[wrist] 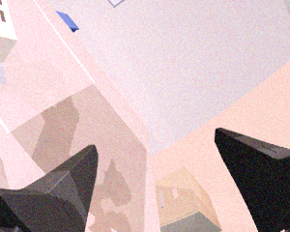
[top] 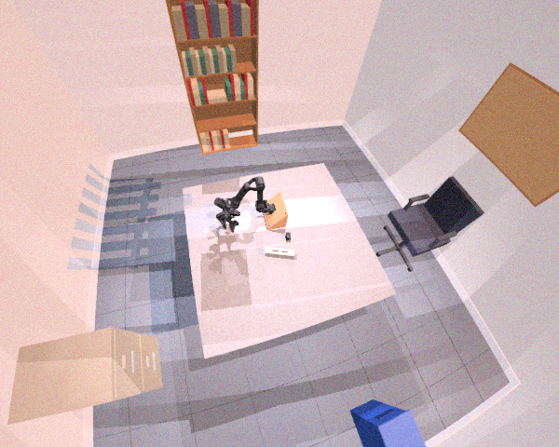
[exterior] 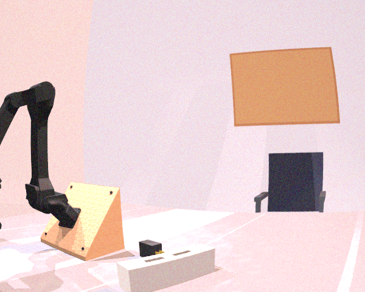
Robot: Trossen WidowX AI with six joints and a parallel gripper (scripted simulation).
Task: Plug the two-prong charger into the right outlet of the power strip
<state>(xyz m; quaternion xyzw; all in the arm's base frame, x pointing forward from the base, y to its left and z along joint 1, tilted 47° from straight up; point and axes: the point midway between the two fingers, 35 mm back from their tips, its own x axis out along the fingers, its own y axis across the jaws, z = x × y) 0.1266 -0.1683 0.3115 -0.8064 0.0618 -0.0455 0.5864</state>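
Now: gripper tip 400 mm to the right of the black two-prong charger, 160 mm above it and 90 mm short of it.
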